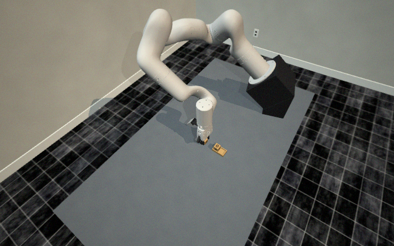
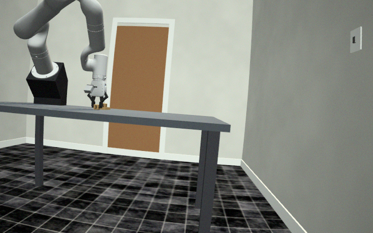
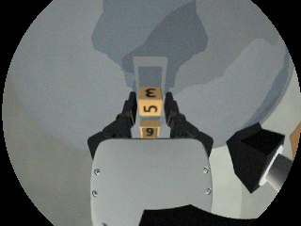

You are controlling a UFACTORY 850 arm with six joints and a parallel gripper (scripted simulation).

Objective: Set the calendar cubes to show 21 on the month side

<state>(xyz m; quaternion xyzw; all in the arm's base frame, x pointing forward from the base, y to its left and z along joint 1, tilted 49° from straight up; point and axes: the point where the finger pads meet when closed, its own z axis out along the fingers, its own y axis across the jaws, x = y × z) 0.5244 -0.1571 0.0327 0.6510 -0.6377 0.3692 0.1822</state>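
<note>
Now: the orange tray 110 mm to the left of my hand, 20 mm below it and 10 mm ahead of it.
</note>
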